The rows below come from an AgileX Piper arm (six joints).
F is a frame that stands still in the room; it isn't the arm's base.
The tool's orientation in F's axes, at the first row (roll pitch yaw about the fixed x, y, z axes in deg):
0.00 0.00 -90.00
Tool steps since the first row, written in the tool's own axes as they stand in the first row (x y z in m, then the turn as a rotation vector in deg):
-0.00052 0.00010 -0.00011 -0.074 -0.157 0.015
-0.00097 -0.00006 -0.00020 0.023 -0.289 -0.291
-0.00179 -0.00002 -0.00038 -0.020 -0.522 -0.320
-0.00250 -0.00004 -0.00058 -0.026 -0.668 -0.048
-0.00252 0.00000 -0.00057 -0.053 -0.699 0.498
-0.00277 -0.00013 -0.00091 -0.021 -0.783 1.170
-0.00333 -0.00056 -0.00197 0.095 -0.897 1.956
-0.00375 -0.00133 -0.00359 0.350 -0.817 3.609
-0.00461 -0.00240 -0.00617 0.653 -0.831 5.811
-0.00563 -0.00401 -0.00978 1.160 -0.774 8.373
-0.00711 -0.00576 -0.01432 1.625 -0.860 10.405
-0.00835 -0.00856 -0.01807 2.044 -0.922 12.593
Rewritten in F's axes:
0.00010 0.00052 -0.00011 -0.157 0.074 0.015
-0.00006 0.00097 -0.00020 -0.289 -0.023 -0.291
-0.00002 0.00179 -0.00038 -0.522 0.020 -0.320
-0.00004 0.00250 -0.00058 -0.668 0.026 -0.048
0.00000 0.00252 -0.00057 -0.699 0.053 0.498
-0.00013 0.00277 -0.00091 -0.783 0.021 1.170
-0.00056 0.00333 -0.00197 -0.897 -0.095 1.956
-0.00133 0.00375 -0.00359 -0.817 -0.350 3.609
-0.00240 0.00461 -0.00617 -0.831 -0.653 5.811
-0.00401 0.00563 -0.00978 -0.774 -1.160 8.373
-0.00576 0.00711 -0.01432 -0.860 -1.625 10.405
-0.00856 0.00835 -0.01807 -0.922 -2.044 12.593

